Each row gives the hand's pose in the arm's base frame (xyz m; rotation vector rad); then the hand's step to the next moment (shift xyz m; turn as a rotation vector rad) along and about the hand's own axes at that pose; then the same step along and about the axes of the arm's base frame.
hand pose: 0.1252 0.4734 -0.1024 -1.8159 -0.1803 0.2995
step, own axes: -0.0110 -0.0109 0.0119 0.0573 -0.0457 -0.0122
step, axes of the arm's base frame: -0.0137 0.0108 0.0088 0.0598 0.0167 0.0408
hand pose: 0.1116 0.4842 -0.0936 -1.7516 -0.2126 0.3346
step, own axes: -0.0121 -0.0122 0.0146 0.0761 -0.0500 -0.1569
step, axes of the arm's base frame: -0.0158 0.0121 0.0106 0.1266 -0.1101 0.0691
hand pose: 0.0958 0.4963 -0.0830 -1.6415 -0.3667 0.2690
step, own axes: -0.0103 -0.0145 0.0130 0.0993 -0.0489 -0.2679
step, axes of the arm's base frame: -0.0156 0.0090 0.0126 0.1908 -0.2028 0.0805
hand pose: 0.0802 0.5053 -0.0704 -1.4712 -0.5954 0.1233
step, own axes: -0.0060 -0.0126 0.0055 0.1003 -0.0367 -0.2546
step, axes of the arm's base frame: -0.0110 0.0008 0.0101 0.1891 -0.1890 0.0690
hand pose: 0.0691 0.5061 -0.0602 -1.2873 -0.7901 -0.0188
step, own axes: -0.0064 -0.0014 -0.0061 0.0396 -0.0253 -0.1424
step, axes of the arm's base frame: -0.0022 -0.0083 -0.0026 0.0914 -0.1139 0.0338
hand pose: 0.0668 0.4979 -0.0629 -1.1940 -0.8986 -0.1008
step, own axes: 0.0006 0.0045 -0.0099 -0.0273 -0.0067 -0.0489
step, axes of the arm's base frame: 0.0081 -0.0062 -0.0038 0.0053 -0.0537 -0.0164
